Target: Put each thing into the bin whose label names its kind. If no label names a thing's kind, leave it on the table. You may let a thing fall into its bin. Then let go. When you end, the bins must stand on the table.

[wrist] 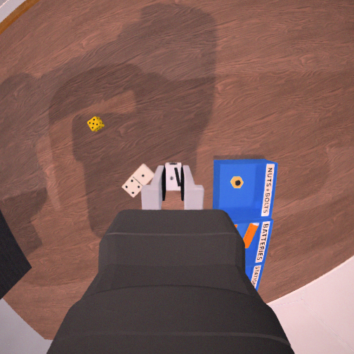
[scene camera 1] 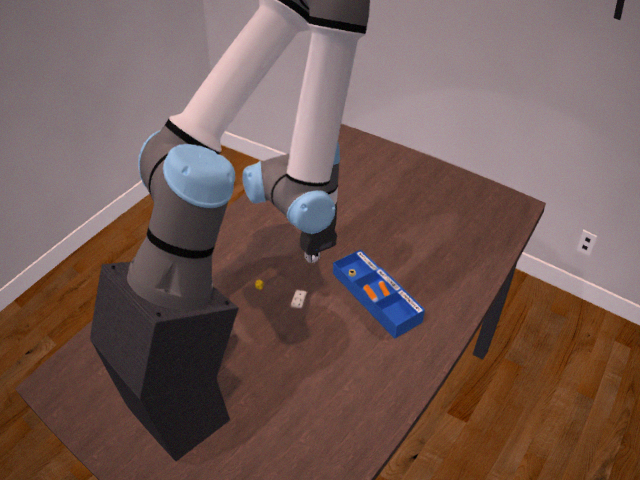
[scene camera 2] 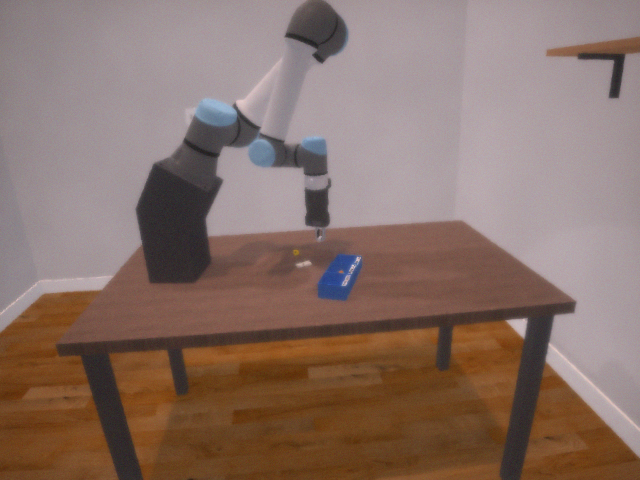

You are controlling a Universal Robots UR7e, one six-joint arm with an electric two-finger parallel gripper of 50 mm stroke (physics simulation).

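Where they show: gripper, fingertip midpoint: (scene camera 1: pixel 312 258) (scene camera 2: pixel 320 239); arm's base, link origin: (scene camera 1: pixel 168 285) (scene camera 2: pixel 191 171).
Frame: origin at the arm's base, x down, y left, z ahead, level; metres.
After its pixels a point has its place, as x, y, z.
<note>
My gripper (scene camera 1: pixel 311 256) @[0.256, 0.027, 0.403] (scene camera 2: pixel 320 237) @[0.256, 0.027, 0.403] (wrist: pixel 173 175) is shut on a small white pencil sharpener (wrist: pixel 173 172) with a dark slanting slit. It holds it above the table, left of the blue three-part bin tray (scene camera 1: pixel 408 327) @[0.331, -0.241, 0.419] (scene camera 2: pixel 332 292) @[0.323, -0.243, 0.424] (wrist: pixel 216 192) in the wrist view. The labels read NUTS+BOLTS, BATTERIES and STATION..., the last cut off. A brass nut (scene camera 1: pixel 352 272) @[0.330, -0.034, 0.481] (wrist: pixel 237 182) lies in the nuts bin. Two orange batteries (scene camera 1: pixel 370 292) @[0.324, -0.111, 0.449] (scene camera 1: pixel 384 288) @[0.324, -0.130, 0.480] lie in the middle bin. A white domino (scene camera 1: pixel 298 299) @[0.338, 0.018, 0.336] (scene camera 2: pixel 303 264) @[0.338, 0.009, 0.340] (wrist: pixel 138 180) and a yellow die (scene camera 1: pixel 258 284) @[0.330, 0.121, 0.308] (scene camera 2: pixel 295 252) @[0.333, 0.114, 0.311] (wrist: pixel 95 123) lie on the table.
The bin tray stands on the brown table (scene camera 1: pixel 310 413) @[0.345, -0.206, 0.110] (scene camera 2: pixel 206 320) @[0.345, -0.331, 0.078]. The third bin, at the tray's near end in the first scene view, holds no visible thing. The arm's dark pedestal (scene camera 1: pixel 170 372) @[0.080, -0.082, -0.093] (scene camera 2: pixel 173 227) @[0.155, -0.086, -0.053] stands at the left. A wall shelf (scene camera 2: pixel 594 47) is at upper right.
</note>
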